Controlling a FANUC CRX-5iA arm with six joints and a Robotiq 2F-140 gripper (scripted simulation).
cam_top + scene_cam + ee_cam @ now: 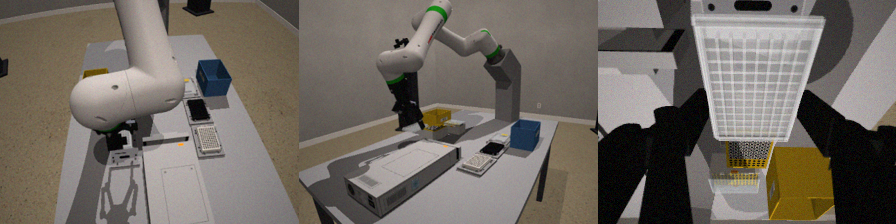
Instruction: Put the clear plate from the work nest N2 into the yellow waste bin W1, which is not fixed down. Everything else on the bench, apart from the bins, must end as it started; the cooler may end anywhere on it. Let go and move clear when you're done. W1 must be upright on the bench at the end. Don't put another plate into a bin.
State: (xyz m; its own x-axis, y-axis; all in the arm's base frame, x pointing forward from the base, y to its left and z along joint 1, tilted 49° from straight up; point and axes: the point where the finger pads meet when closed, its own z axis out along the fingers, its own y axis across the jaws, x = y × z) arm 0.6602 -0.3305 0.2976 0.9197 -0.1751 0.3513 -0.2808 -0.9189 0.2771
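My gripper is now 380 mm past the yellow waste bin W1, 110 mm above it and 10 mm to the right of it. Also, from my hand: yellow-topped tip rack: 180 mm behind, 90 mm below, 60 mm to the left; then clear plate: 20 mm below; then nest N2: 140 mm below.
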